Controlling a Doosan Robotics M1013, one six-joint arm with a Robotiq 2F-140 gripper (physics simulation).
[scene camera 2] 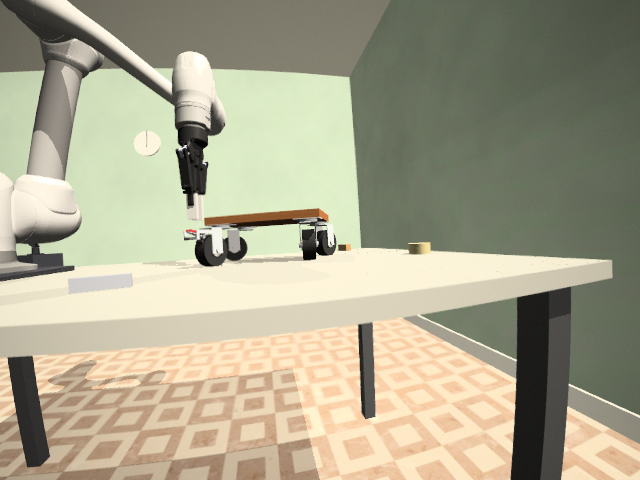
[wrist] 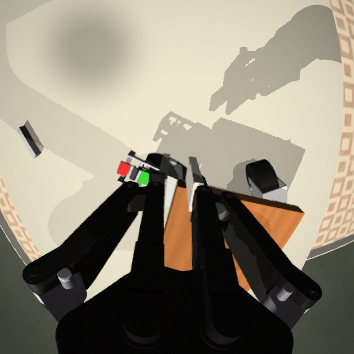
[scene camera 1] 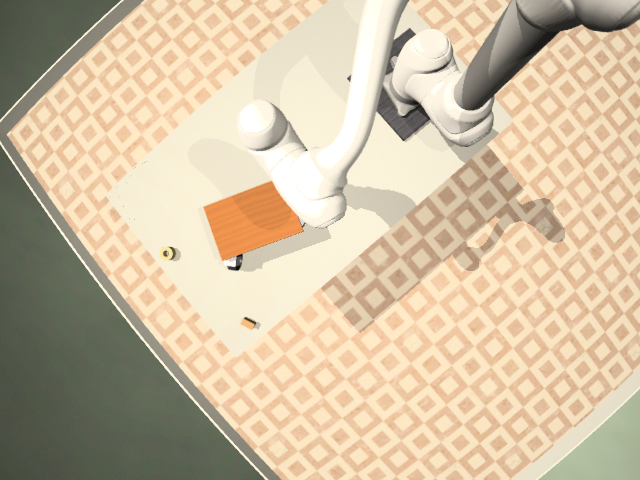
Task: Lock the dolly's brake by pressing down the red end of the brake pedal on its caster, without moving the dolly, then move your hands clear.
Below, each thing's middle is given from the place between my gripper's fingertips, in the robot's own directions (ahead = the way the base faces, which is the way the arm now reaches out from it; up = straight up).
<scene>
My gripper is now 4 cm short of the caster (scene camera 2: 217,246), 2 cm to the left of it and 7 cm above it. The rest, counted from my hand: dolly (scene camera 1: 259,216) 18 cm ahead, 8 cm to the left, 6 cm below; grey bar (scene camera 2: 103,282) 1 cm ahead, 32 cm to the right, 11 cm below.
</scene>
